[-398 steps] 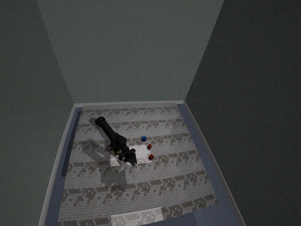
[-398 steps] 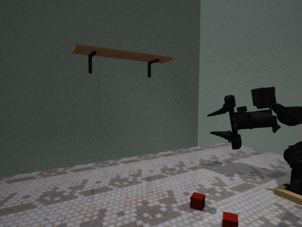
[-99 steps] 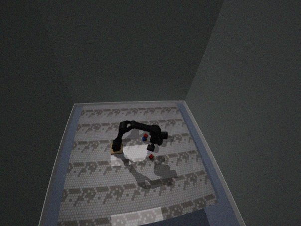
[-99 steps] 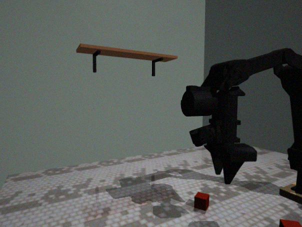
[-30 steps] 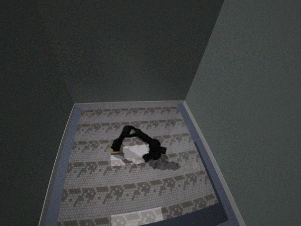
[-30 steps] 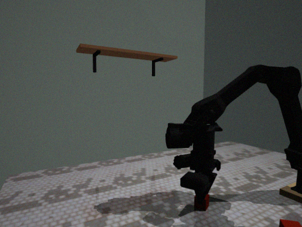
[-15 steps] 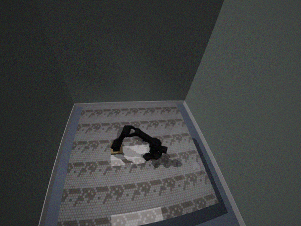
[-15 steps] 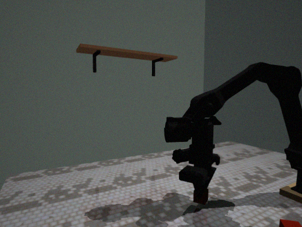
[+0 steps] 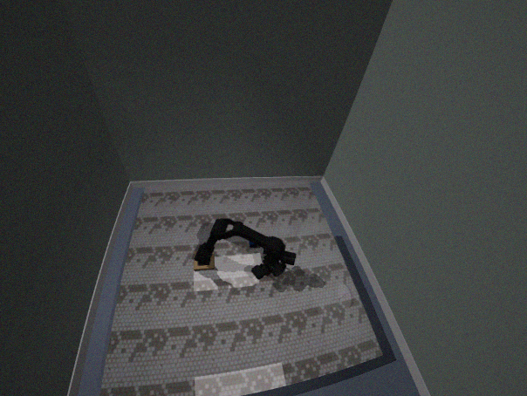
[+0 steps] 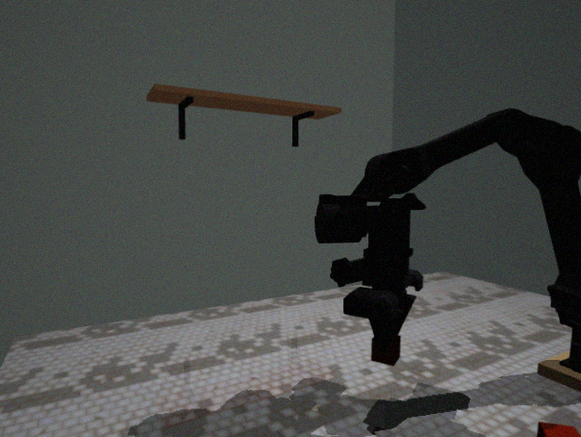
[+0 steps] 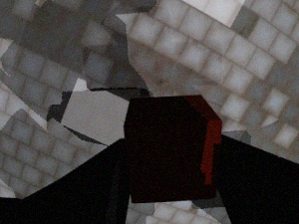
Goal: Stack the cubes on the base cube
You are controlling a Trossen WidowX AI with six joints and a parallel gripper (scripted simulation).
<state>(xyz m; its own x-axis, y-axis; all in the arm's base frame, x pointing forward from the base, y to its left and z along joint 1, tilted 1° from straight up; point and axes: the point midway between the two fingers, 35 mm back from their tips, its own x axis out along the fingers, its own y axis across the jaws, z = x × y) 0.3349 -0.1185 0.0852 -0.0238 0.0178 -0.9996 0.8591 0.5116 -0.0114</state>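
My gripper tip is 22 cm to the right of the red cube, 3 cm past it and 3 cm above it. From my gripper tip the other things lie so: blue base cube 21 cm to the left, 6 cm below, 4 cm behind.
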